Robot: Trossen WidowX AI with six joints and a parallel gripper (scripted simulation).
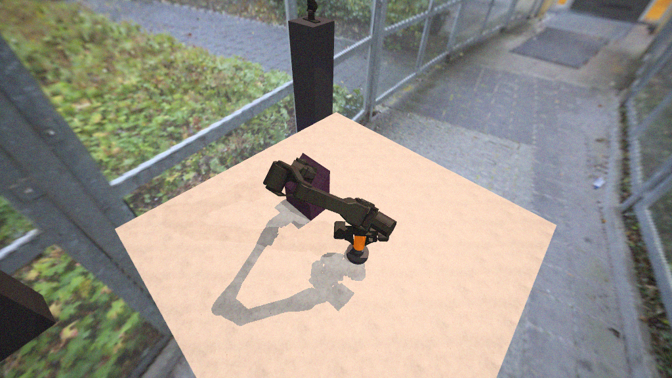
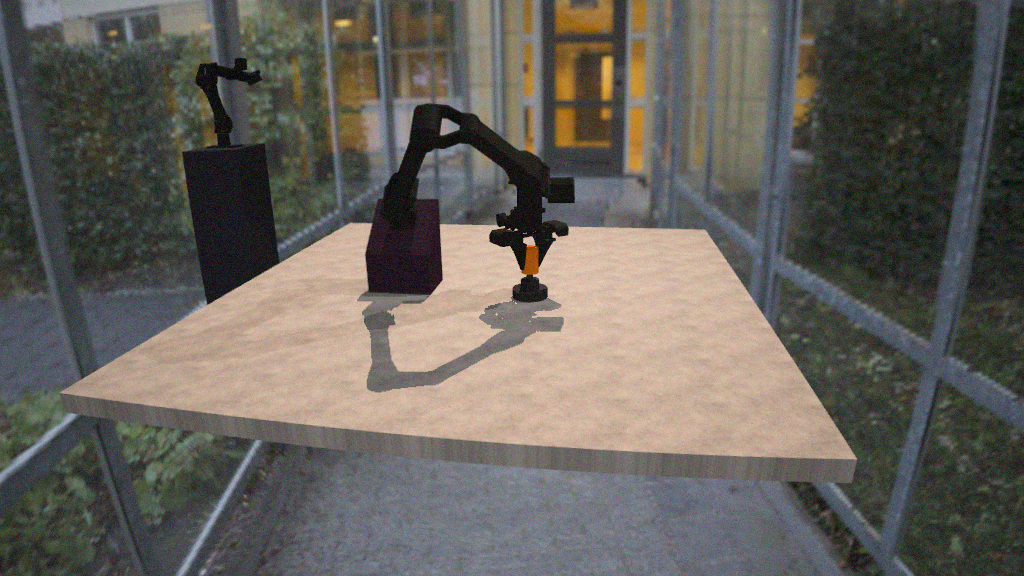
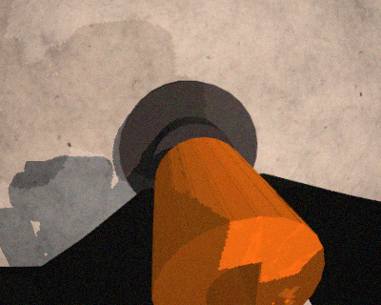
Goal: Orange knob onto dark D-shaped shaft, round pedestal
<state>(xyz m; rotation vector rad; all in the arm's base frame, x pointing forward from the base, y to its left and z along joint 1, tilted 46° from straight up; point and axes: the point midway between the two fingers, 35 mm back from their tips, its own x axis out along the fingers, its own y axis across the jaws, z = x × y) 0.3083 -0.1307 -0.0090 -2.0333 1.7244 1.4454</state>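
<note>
My gripper tip is 20 mm below the orange knob. The rest, counted from my gripper tip: pedestal 40 mm below.
</note>
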